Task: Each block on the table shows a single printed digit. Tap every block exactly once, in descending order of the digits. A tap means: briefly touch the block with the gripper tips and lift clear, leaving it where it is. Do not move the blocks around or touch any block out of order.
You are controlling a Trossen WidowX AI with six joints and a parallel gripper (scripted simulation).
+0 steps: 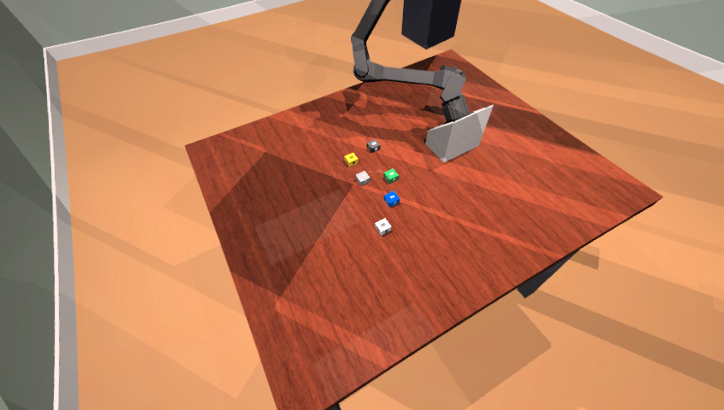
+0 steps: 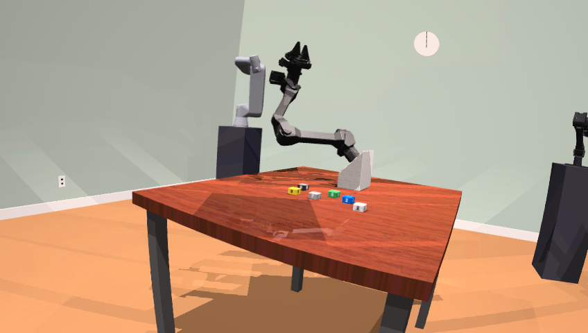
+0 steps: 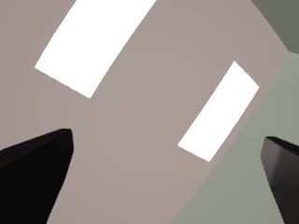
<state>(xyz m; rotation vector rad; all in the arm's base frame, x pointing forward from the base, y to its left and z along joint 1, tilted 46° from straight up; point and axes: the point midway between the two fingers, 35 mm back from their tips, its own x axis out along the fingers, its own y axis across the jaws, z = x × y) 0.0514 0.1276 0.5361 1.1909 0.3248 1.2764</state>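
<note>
Now: gripper tip 600 mm above the white block, 400 mm to the right of it and 360 mm short of it. Round my gripper tip: yellow 8 block (600 mm below, 290 mm ahead, 150 mm to the left); then black 0 block (600 mm below, 200 mm ahead, 140 mm to the left); then green 3 block (600 mm below, 270 mm to the left, 240 mm ahead).
</note>
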